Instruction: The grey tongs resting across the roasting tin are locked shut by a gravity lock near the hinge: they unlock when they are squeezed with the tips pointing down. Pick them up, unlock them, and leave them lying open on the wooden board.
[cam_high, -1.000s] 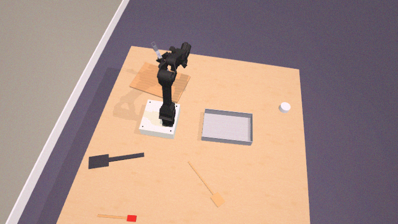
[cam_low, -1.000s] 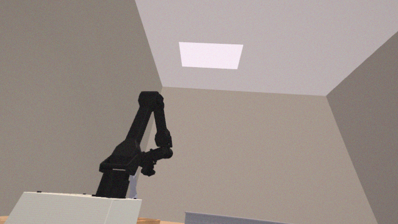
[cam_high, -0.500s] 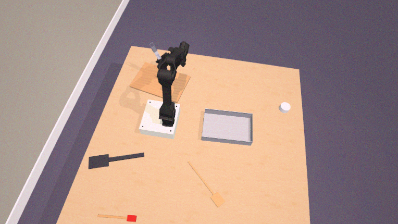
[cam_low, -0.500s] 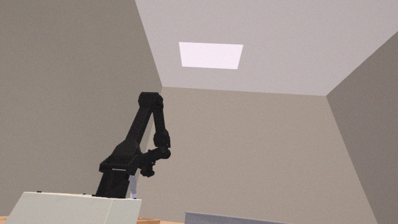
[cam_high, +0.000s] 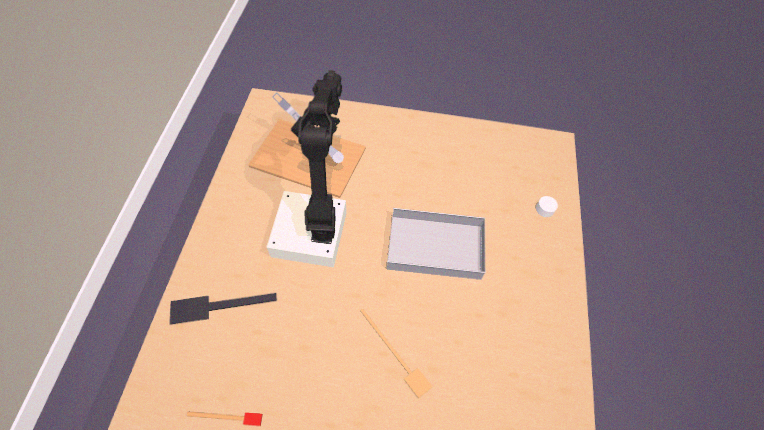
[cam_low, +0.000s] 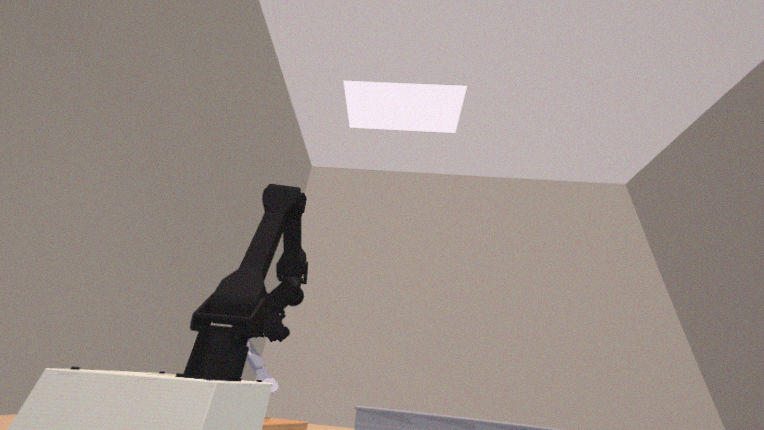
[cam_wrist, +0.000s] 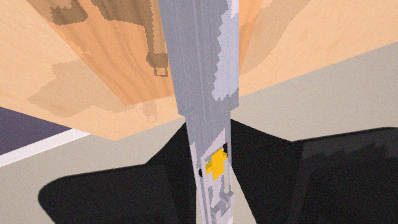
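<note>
Right now my gripper tip is 2 cm short of the yellow lock piece and 3 cm below it. Also, from my gripper tip: roasting tin (50 cm ahead, 30 cm to the right, 13 cm below); black spatula (14 cm behind, 60 cm to the right, 15 cm below); wooden board (2 cm ahead, 15 cm below).
</note>
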